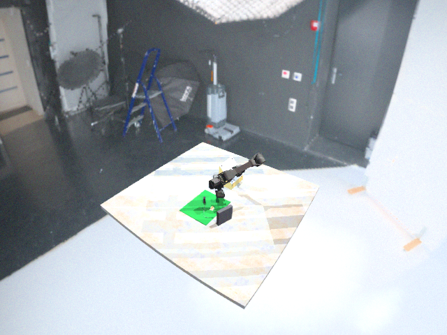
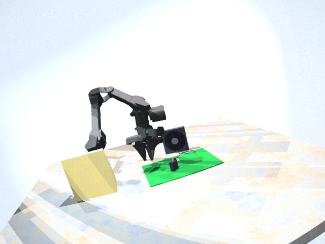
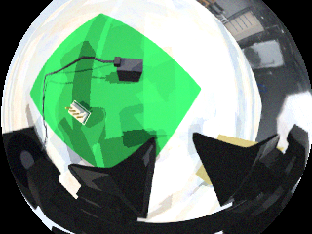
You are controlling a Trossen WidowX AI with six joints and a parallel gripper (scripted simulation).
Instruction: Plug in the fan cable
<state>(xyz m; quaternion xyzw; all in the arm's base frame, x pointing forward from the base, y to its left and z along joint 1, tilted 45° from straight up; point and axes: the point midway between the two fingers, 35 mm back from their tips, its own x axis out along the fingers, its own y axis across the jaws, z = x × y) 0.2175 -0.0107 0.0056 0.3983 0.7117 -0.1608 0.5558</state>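
Right now the dark fan plug is 9 cm ahead of my gripper tip, 5 cm to the right of it and 4 cm below it. Also, from my gripper tip: black fan (18 cm ahead, 16 cm to the left); green board (12 cm ahead, 2 cm to the right, 7 cm below).
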